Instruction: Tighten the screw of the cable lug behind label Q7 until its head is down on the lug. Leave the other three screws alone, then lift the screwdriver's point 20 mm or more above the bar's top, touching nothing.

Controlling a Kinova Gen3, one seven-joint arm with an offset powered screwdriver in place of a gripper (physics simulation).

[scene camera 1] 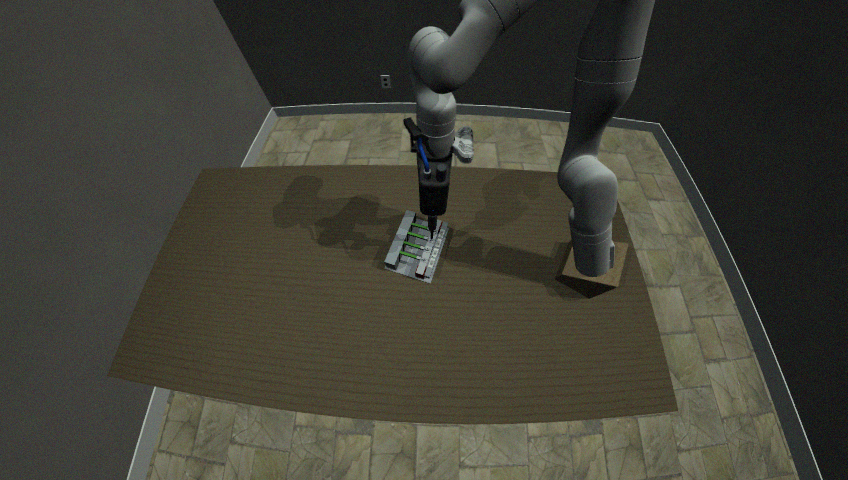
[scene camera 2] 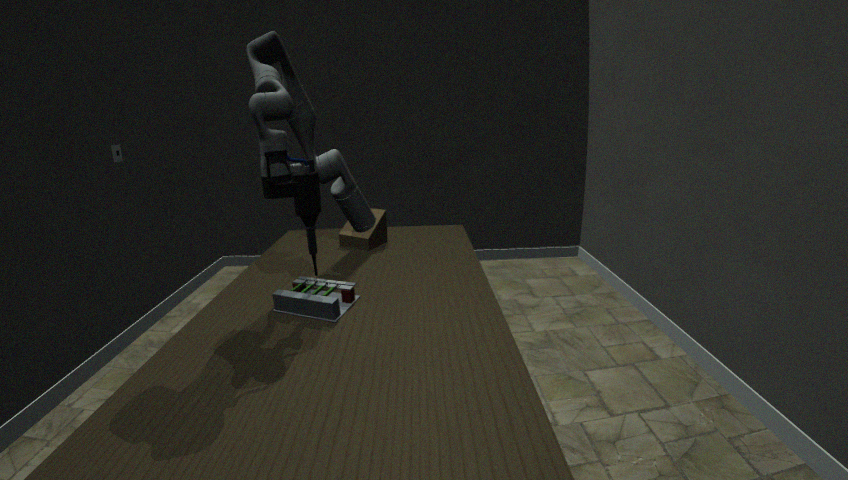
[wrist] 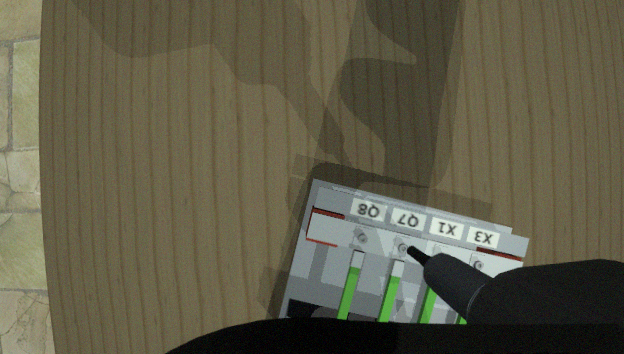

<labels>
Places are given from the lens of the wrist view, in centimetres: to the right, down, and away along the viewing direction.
long grey block [wrist: 295,308]: -1, 11, 31
pale bar [wrist: 324,228]: 1, 4, 30
</labels>
